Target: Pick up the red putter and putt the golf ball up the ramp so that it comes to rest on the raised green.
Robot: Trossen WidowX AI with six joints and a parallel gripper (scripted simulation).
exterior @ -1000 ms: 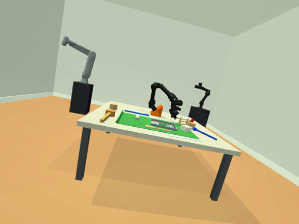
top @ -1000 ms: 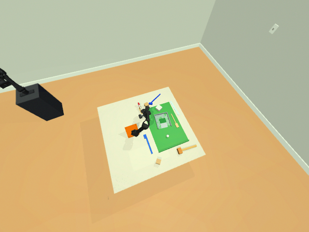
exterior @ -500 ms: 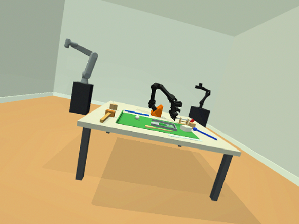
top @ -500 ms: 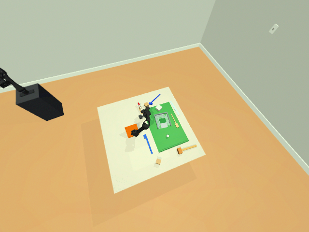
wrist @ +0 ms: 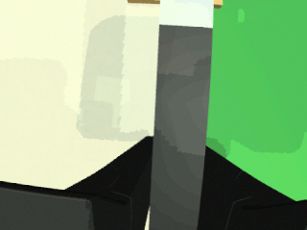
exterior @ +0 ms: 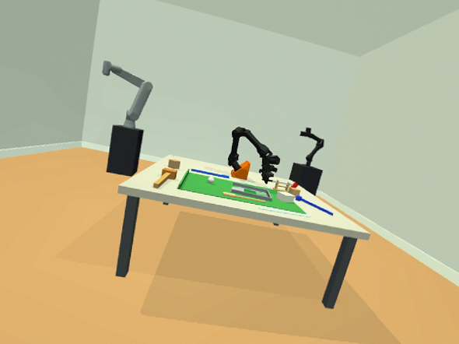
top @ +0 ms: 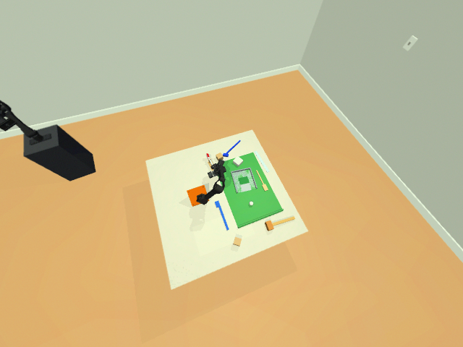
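My gripper tip is 11 cm to the right of the red putter and 3 cm below it. From my gripper tip the other things lie so: white block (28 cm ahead, 4 cm to the left, 1 cm below); white golf ball (44 cm to the right, 18 cm ahead, 1 cm below); blue putter (30 cm ahead, 23 cm to the left, 2 cm below).
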